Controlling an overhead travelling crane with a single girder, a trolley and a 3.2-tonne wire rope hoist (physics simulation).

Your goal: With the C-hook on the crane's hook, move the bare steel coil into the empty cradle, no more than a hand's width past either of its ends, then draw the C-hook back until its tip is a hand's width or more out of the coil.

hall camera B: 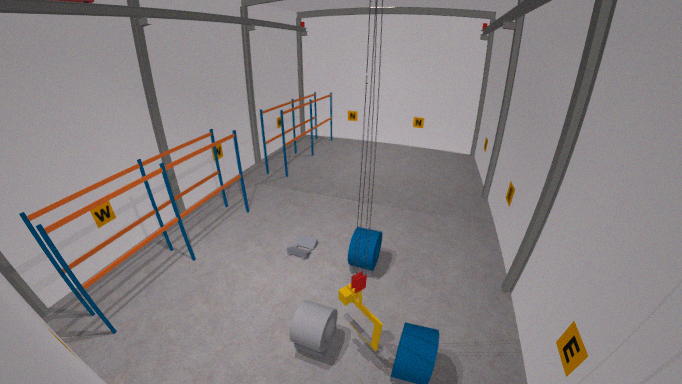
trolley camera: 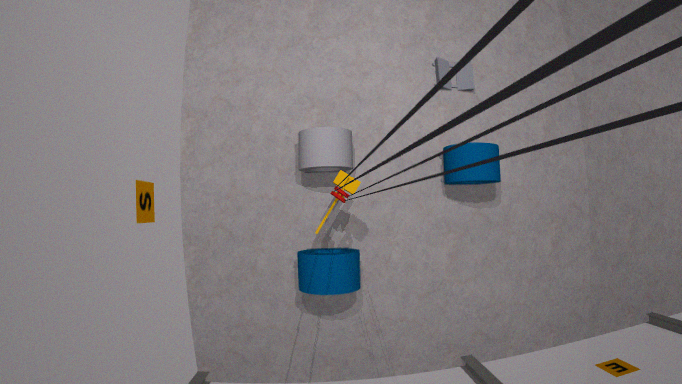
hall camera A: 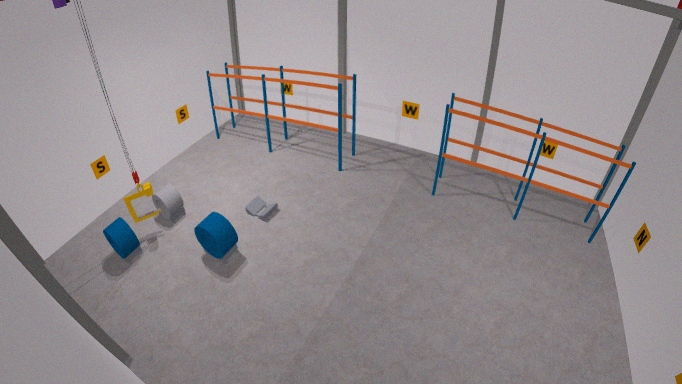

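The bare grey steel coil lies on its side, its bore facing the C-hook's side. The yellow C-hook hangs from the red hook block. It is empty, with its open side towards the bare coil, and is turned at an angle to the coil's axis. Its lower arm's tip is outside the coil in hall camera B; the trolley camera hides it below the upper arm. The empty grey cradle stands apart from the coil.
One blue coil lies close behind the C-hook's back. Another blue coil lies on the cradle's east side. Blue-and-orange racks stand along the west wall. The south wall is near the bare coil.
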